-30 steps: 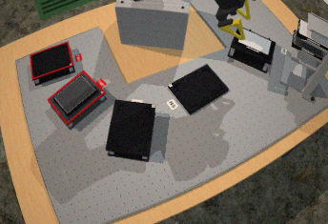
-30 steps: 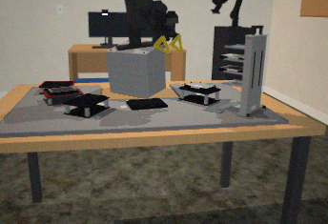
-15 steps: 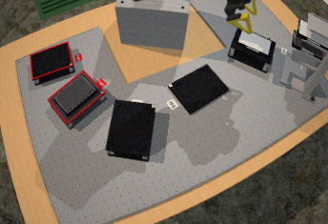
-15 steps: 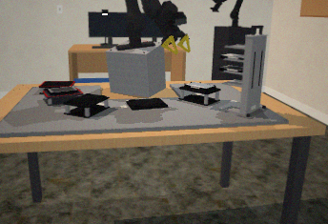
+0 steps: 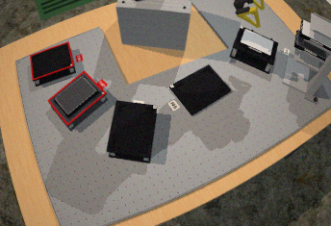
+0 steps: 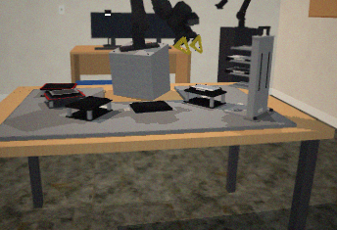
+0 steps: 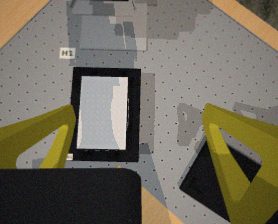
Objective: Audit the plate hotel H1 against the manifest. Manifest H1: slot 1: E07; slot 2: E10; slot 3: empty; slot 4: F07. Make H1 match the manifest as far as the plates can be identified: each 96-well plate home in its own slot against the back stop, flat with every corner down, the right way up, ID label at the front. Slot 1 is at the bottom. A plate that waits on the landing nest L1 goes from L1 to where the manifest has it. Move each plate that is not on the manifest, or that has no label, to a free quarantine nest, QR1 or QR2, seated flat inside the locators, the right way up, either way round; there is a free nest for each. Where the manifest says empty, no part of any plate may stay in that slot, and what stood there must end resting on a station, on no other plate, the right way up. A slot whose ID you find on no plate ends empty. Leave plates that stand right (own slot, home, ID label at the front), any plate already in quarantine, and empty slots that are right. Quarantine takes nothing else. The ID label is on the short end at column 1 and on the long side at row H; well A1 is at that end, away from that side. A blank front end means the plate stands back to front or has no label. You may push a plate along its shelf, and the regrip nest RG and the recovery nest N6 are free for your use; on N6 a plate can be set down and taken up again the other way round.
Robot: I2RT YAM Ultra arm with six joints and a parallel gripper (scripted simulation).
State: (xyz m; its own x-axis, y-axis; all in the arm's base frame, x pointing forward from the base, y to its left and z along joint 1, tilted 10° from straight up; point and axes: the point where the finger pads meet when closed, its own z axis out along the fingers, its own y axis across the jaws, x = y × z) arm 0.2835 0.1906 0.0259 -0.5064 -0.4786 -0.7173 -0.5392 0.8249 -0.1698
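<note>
My gripper is now 100 mm past the A1 mark, 70 mm to the right of it and 180 mm above it. Round my hand: pale grey 96-well plate (150 mm ahead, 160 mm to the left, 10 mm below); black regrip nest RG (10 mm behind, 60 mm to the left, 190 mm below); RG tag (110 mm behind, 100 mm to the left, 240 mm below).
</note>
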